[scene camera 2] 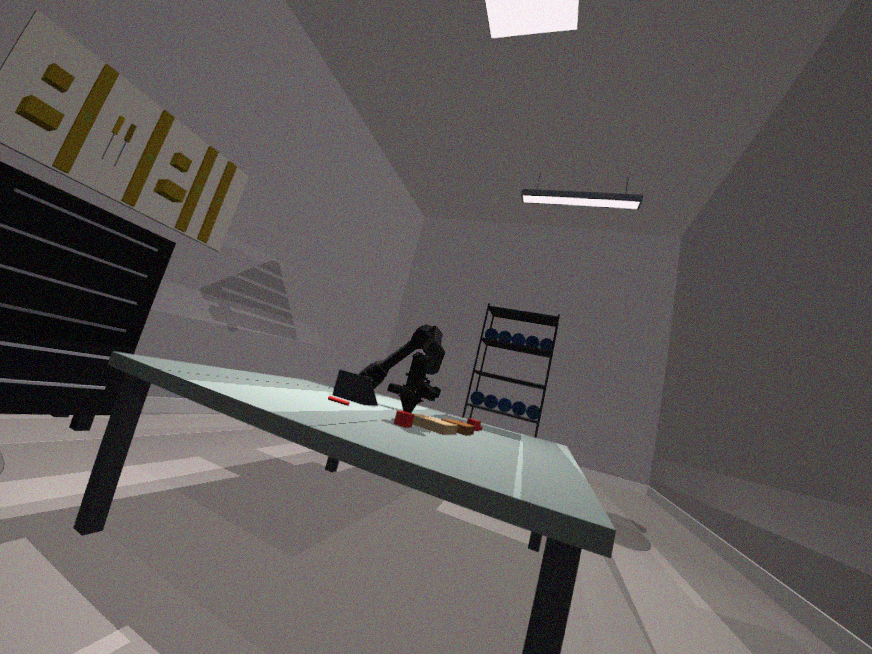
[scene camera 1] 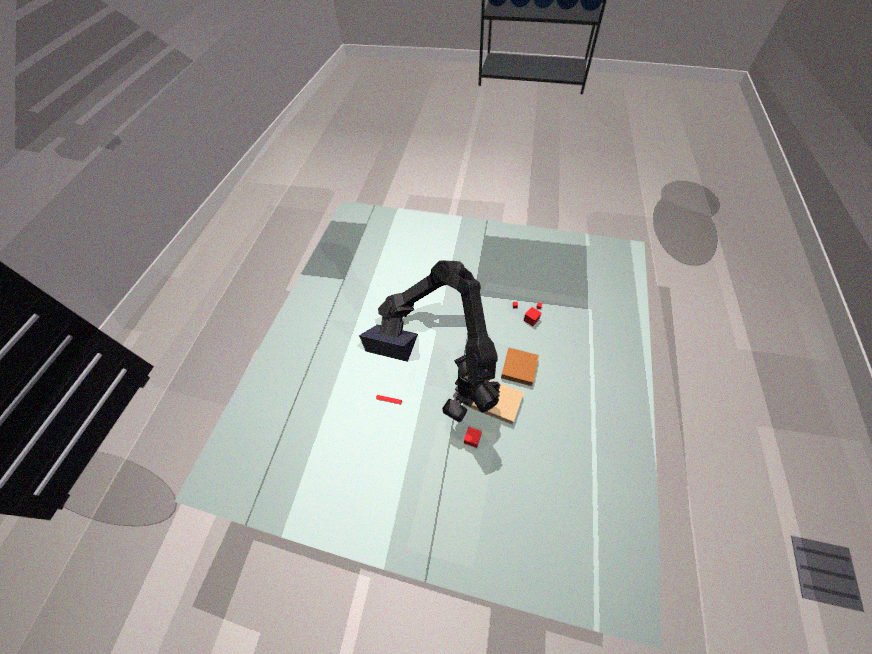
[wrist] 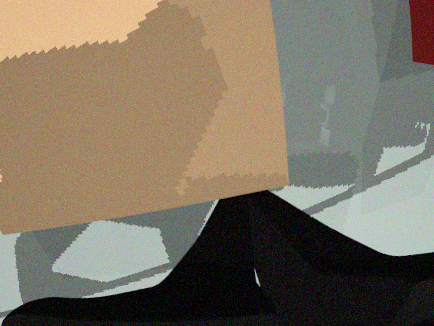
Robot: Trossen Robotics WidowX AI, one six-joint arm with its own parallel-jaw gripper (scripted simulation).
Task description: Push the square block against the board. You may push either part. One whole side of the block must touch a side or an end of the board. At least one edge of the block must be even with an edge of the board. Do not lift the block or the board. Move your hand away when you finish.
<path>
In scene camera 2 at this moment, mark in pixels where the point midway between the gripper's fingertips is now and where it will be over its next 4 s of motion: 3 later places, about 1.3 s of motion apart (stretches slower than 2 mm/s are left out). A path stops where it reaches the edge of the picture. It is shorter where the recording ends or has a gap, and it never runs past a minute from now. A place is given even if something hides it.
My gripper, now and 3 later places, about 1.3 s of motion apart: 406, 418; 399, 407; 431, 409; 435, 430
</path>
